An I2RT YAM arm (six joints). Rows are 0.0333 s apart.
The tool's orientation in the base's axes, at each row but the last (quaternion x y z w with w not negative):
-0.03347 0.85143 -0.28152 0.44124
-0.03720 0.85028 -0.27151 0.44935
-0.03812 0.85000 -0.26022 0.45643
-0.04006 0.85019 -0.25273 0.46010
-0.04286 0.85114 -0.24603 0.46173
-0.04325 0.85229 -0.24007 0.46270
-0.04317 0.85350 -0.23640 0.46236
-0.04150 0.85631 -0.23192 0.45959
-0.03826 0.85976 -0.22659 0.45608
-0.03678 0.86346 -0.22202 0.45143
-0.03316 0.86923 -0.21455 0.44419
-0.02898 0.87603 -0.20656 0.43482
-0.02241 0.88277 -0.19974 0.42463
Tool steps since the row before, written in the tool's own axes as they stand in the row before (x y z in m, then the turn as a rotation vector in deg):
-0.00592 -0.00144 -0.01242 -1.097 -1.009 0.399
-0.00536 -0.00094 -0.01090 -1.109 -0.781 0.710
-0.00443 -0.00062 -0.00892 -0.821 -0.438 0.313
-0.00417 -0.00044 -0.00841 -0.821 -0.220 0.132
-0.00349 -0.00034 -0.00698 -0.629 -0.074 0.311
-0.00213 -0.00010 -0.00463 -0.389 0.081 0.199
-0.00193 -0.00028 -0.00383 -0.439 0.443 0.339
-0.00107 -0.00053 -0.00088 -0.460 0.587 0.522
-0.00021 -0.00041 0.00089 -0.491 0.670 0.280
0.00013 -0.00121 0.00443 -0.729 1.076 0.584
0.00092 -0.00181 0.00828 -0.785 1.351 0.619
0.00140 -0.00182 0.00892 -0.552 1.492 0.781
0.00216 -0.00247 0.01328 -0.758 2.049 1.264
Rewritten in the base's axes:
-0.00624 0.00619 0.01068 0.782 -0.691 1.137
-0.00554 0.00552 0.00934 1.074 -0.627 0.893
-0.00463 0.00444 0.00764 0.650 -0.257 0.690
-0.00443 0.00418 0.00716 0.541 0.004 0.669
-0.00370 0.00340 0.00598 0.598 0.006 0.374
-0.00255 0.00225 0.00379 0.394 0.113 0.171
-0.00204 0.00171 0.00337 0.588 0.397 -0.015
-0.00017 0.00015 0.00147 0.768 0.465 -0.148
0.00078 -0.00063 -0.00009 0.604 0.634 -0.043
0.00328 -0.00267 -0.00178 1.042 0.955 -0.180
0.00572 -0.00471 -0.00422 1.140 1.206 -0.266
0.00580 -0.00499 -0.00513 1.139 1.226 -0.583
0.00837 -0.00715 -0.00811 1.709 1.620 -0.907

